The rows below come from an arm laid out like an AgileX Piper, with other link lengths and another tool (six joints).
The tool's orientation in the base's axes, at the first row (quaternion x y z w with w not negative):
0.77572, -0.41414, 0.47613, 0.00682
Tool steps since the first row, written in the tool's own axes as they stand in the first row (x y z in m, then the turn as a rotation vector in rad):
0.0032, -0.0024, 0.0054, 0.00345, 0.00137, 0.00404
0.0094, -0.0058, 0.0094, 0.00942, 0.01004, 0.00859
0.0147, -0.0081, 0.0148, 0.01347, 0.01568, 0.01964
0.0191, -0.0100, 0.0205, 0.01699, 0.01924, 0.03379
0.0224, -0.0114, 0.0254, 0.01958, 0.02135, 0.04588
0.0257, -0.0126, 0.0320, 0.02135, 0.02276, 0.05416
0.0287, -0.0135, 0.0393, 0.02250, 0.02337, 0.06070
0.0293, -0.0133, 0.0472, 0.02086, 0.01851, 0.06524
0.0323, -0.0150, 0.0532, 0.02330, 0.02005, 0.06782
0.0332, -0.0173, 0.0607, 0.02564, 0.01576, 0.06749
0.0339, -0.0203, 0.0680, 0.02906, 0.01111, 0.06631
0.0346, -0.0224, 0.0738, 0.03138, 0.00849, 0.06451
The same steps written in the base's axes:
0.0062, -0.0026, 0.0004, 0.00277, -0.00473, -0.00017
0.0126, -0.0060, 0.0041, 0.00170, -0.01606, -0.00154
0.0191, -0.0100, 0.0060, 0.00696, -0.02682, -0.00672
0.0254, -0.0139, 0.0069, 0.01574, -0.03713, -0.01320
0.0306, -0.0170, 0.0072, 0.02376, -0.04506, -0.01869
0.0369, -0.0210, 0.0065, 0.02928, -0.05046, -0.02244
0.0434, -0.0253, 0.0051, 0.03391, -0.05424, -0.02539
0.0492, -0.0290, 0.0011, 0.04006, -0.05185, -0.02723
0.0553, -0.0322, 0.0007, 0.04145, -0.05545, -0.02742
0.0625, -0.0343, -0.0018, 0.04446, -0.05399, -0.02385
0.0699, -0.0358, -0.0041, 0.04731, -0.05263, -0.01887
0.0757, -0.0372, -0.0060, 0.04817, -0.05166, -0.01516

